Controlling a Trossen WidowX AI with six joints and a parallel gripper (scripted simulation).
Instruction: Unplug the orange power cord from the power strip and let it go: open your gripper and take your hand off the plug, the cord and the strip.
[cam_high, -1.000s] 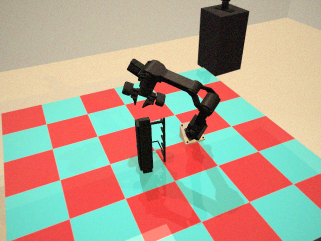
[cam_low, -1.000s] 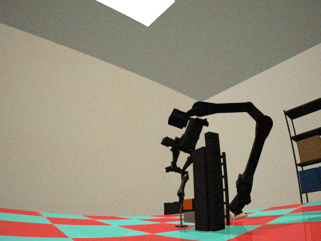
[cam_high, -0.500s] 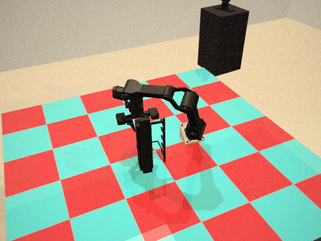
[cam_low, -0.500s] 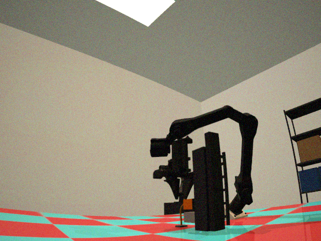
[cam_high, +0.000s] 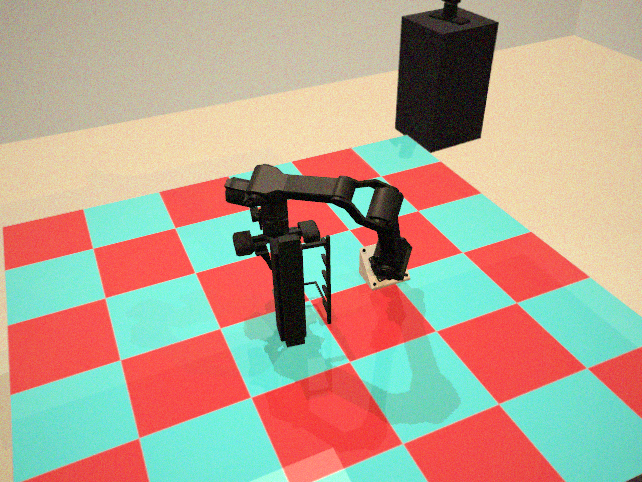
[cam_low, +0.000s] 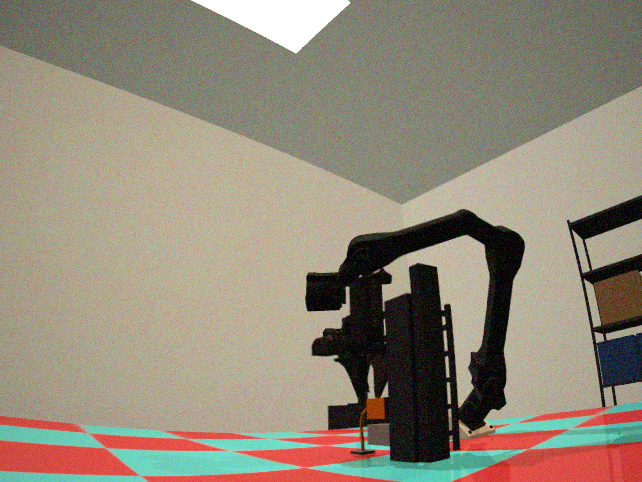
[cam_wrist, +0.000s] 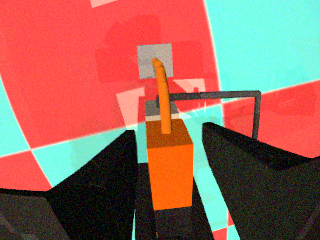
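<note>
Right now the orange plug is 10 mm ahead of my gripper tip, 50 mm to the left of it and 10 mm below it. From my gripper tip the other things lie so: black slab: 30 mm ahead, 140 mm to the left, 40 mm above.
</note>
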